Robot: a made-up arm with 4 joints.
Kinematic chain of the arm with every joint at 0, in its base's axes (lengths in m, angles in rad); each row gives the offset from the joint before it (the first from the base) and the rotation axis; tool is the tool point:
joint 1: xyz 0 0 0.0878 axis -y
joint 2: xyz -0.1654 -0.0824 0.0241 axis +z
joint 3: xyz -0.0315 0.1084 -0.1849 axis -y
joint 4: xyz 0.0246 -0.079 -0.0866 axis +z
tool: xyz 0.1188 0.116 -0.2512
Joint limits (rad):
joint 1: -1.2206..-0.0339
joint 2: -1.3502..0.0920
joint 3: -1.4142..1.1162
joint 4: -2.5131..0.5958
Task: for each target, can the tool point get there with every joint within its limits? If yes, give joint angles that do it. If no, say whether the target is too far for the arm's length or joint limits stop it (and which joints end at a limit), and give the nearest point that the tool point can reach.
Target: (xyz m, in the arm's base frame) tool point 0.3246 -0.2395 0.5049
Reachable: no: joint limits stop it (at a limit: joint 1, joint 3) | nearest point 0.1690 -0.1944 -0.0559 | short by 0.584 m
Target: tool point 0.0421 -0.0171 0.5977
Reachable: no: joint limits stop it (at a limit: joint 1, joint 3, joint 4) | nearest point -0.3848 0.0007 0.5285 | short by 0.433 m
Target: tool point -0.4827 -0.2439 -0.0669
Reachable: yes | joints -0.9394 -0.5770 0.1894 -2.1193
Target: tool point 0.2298 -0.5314 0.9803
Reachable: no: too far | nearest point -0.3749 -0.2497 0.5015 | short by 0.821 m
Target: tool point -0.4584 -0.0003 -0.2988
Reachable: yes | joints -0.2970 -1.0286 -0.7202 -1.6162
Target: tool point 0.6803 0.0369 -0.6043
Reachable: no: too far | nearest point 0.1350 -0.0395 -0.2741 | short by 0.642 m
